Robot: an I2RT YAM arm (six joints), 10 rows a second.
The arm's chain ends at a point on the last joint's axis. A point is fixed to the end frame.
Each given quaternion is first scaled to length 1.
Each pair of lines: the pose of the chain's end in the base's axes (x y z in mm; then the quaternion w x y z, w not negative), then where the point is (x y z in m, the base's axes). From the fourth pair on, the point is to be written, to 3 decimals.
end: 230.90, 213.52, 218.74, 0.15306, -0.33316, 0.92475, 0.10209
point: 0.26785 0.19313 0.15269
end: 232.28, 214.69, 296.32, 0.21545, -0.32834, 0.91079, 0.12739
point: 0.27577 0.20013 0.23275
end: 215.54, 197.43, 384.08, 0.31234, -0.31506, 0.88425, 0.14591
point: 0.26915 0.18836 0.32762
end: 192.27, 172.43, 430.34, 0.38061, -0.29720, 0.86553, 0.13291
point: 0.253 0.163 0.381
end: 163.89, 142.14, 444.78, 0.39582, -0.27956, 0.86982, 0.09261
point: 0.225 0.126 0.399
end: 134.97, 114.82, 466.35, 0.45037, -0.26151, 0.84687, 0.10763
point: 0.201 0.101 0.426
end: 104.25, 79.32, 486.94, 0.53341, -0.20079, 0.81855, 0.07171
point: 0.173 0.057 0.457
